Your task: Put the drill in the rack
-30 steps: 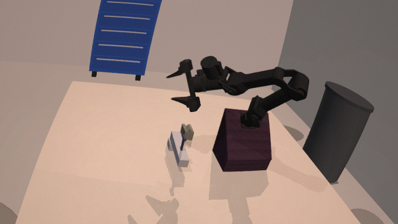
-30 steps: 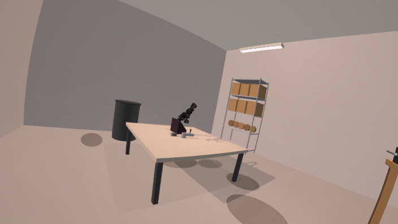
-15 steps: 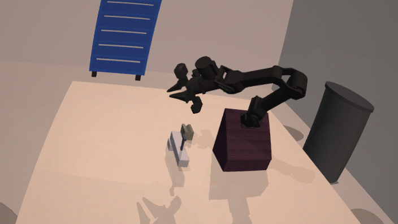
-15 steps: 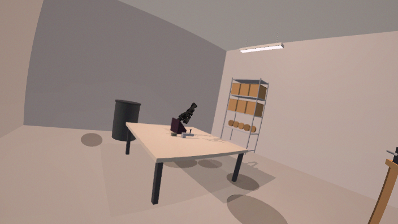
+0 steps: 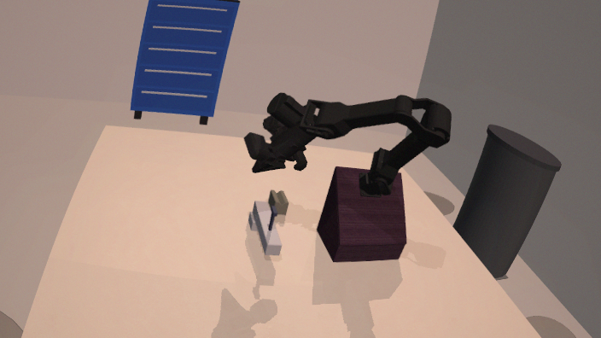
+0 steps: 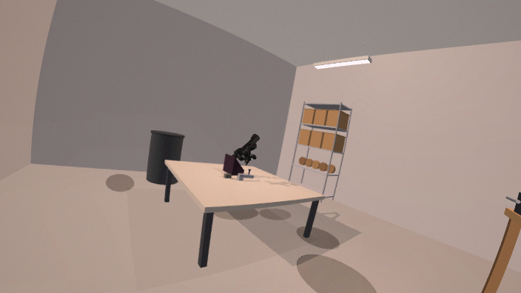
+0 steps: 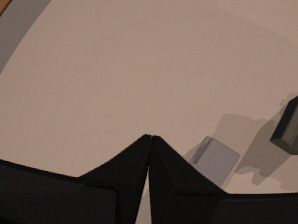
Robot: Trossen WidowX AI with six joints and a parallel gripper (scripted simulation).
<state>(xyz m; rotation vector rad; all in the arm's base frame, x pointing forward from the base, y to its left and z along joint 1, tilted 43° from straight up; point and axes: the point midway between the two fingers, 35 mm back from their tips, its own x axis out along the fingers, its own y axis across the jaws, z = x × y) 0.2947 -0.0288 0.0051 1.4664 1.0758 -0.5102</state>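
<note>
Now: the dark key 9 cm to the left of my gripper tip, 8 cm below it and 5 cm behind it. Also, from my gripper tip: grey-blue block (13 cm below, 5 cm to the left, 5 cm behind); yellow drill (12 cm below, 5 cm behind, 3 cm to the left); olive-grey rack (15 cm below, 12 cm behind, 11 cm to the right).
</note>
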